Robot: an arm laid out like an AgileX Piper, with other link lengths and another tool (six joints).
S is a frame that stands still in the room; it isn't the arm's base.
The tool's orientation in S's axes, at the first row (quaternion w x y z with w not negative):
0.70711 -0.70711 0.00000 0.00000
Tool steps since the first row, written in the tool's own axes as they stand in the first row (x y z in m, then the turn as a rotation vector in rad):
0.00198 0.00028 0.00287 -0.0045 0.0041 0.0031
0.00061 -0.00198 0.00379 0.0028 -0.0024 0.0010
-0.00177 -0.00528 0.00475 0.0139 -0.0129 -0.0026
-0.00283 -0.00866 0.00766 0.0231 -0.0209 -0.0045
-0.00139 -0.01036 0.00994 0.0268 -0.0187 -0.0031
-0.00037 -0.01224 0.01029 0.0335 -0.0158 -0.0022
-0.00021 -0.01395 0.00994 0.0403 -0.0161 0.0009
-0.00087 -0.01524 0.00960 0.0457 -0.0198 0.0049
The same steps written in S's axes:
0.00198 0.00287 -0.00028 -0.0045 0.0031 -0.0041
0.00061 0.00379 0.00198 0.0028 0.0010 0.0024
-0.00177 0.00475 0.00528 0.0139 -0.0026 0.0129
-0.00283 0.00766 0.00866 0.0231 -0.0045 0.0209
-0.00139 0.00994 0.01036 0.0268 -0.0031 0.0187
-0.00037 0.01029 0.01224 0.0335 -0.0022 0.0158
-0.00021 0.00994 0.01395 0.0403 0.0009 0.0161
-0.00087 0.00960 0.01524 0.0457 0.0049 0.0198

